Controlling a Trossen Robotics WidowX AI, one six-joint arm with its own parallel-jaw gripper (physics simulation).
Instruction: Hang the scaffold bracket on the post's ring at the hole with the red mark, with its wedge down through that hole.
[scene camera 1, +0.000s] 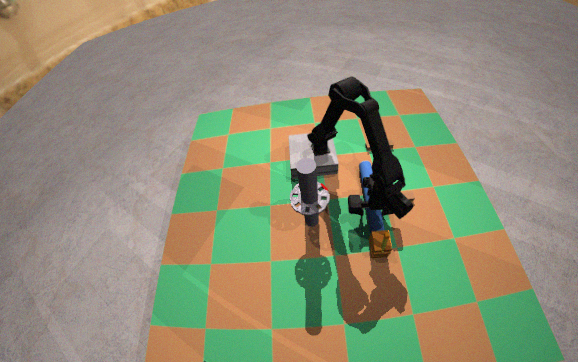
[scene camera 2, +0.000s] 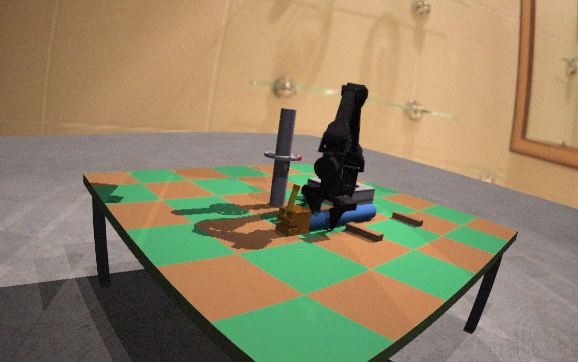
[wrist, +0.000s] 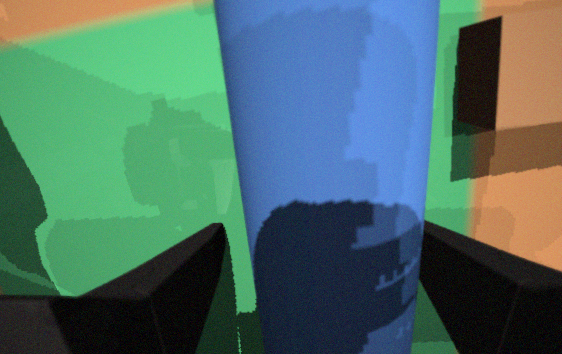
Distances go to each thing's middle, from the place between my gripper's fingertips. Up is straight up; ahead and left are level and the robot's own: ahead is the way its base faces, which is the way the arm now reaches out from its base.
Right now my hand is 60 mm below the scaffold bracket (scene camera 2: 300, 220), 20 mm past it and 10 mm to the right of it. The rest, counted from my hand: grey post (scene camera 2: 287, 116): 210 mm to the right, 160 mm above, 40 mm behind.
